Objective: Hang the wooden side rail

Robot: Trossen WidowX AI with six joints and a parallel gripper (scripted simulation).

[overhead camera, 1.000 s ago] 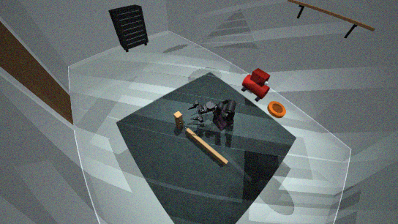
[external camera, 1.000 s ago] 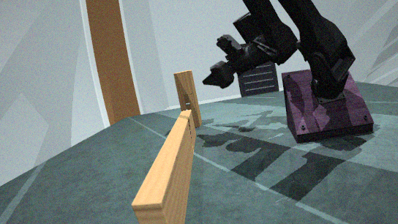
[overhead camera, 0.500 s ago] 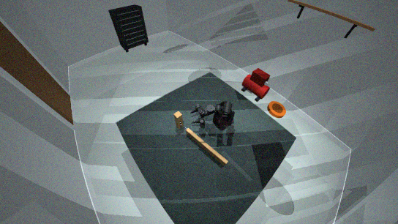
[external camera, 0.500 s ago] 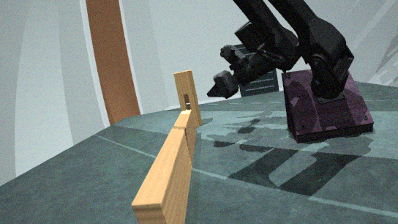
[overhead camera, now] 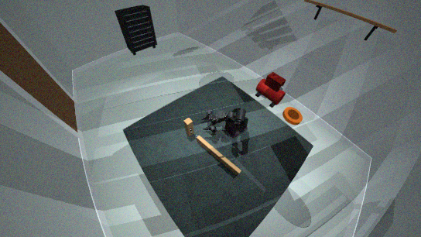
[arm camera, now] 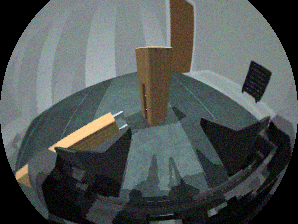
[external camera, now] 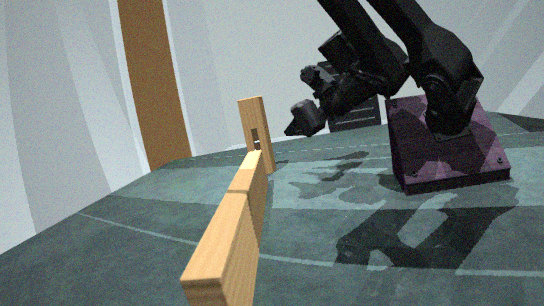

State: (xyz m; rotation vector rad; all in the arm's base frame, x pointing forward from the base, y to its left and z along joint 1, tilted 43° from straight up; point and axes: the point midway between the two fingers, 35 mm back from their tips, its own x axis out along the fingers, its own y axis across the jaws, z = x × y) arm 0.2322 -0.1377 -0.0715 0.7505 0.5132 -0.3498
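Right now the headboard post is 100 mm ahead of my gripper tip, 40 mm to the right of it and 10 mm below it.
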